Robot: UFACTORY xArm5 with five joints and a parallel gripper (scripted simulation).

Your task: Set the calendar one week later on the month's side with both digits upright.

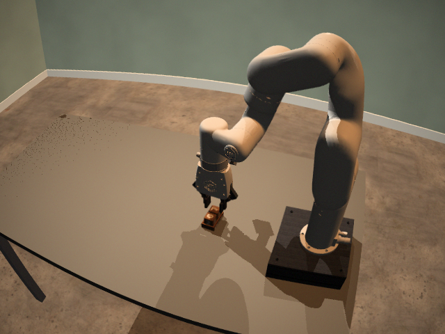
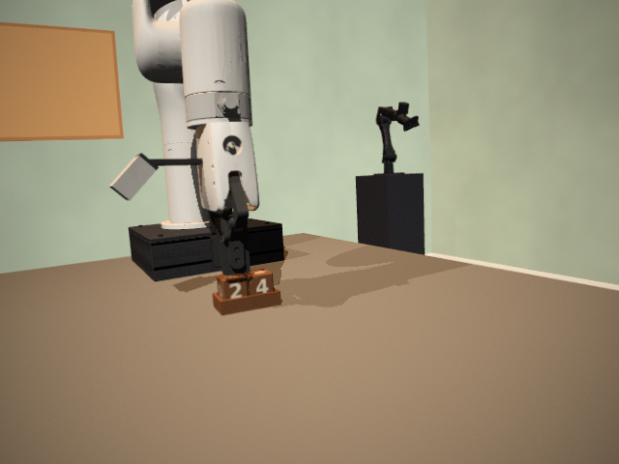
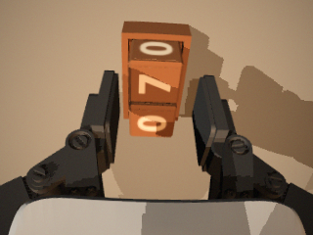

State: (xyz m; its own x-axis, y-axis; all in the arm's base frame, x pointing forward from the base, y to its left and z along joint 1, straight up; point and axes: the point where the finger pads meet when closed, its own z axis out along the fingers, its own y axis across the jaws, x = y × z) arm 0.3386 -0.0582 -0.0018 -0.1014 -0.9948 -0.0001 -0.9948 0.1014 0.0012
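Right now my hand is 2 cm to the right of the brown tray and 6 cm above it.
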